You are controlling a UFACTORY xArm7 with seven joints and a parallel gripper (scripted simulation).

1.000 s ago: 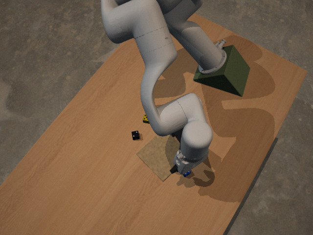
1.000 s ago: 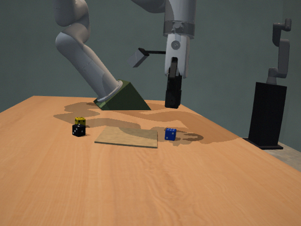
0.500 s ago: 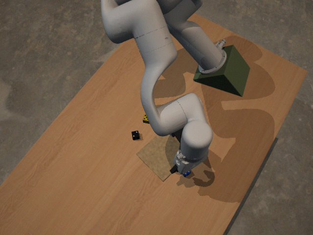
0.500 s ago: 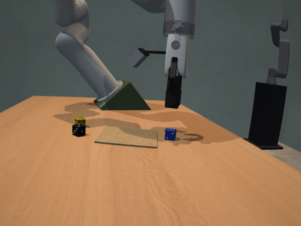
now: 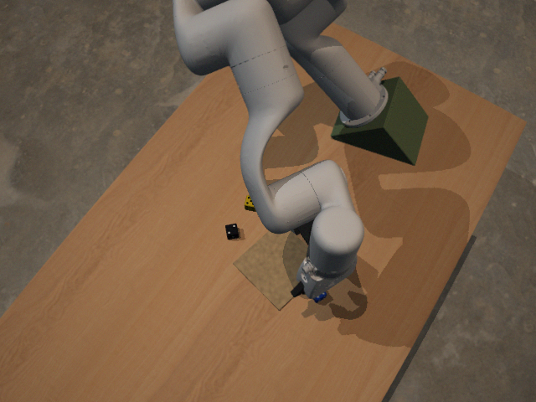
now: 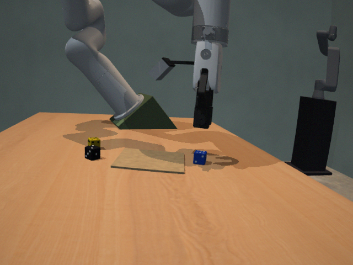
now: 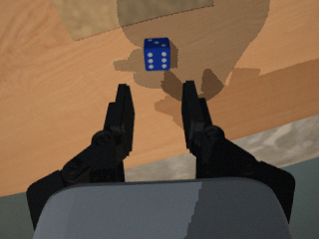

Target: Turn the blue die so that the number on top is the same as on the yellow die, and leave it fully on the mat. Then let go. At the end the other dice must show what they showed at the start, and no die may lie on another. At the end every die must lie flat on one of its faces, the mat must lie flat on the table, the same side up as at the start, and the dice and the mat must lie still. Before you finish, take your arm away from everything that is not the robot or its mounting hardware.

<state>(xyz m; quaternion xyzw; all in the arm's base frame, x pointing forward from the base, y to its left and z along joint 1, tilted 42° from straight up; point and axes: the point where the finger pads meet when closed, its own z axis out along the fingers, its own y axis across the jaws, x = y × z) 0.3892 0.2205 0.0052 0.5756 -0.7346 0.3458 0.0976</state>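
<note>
Now: hand 9 cm above the blue die. Round my hand: black die (22 cm to the right, 9 cm below); yellow die (8 cm behind, 23 cm to the right, 9 cm below); tan mat (1 cm behind, 10 cm to the right, 10 cm below).
</note>
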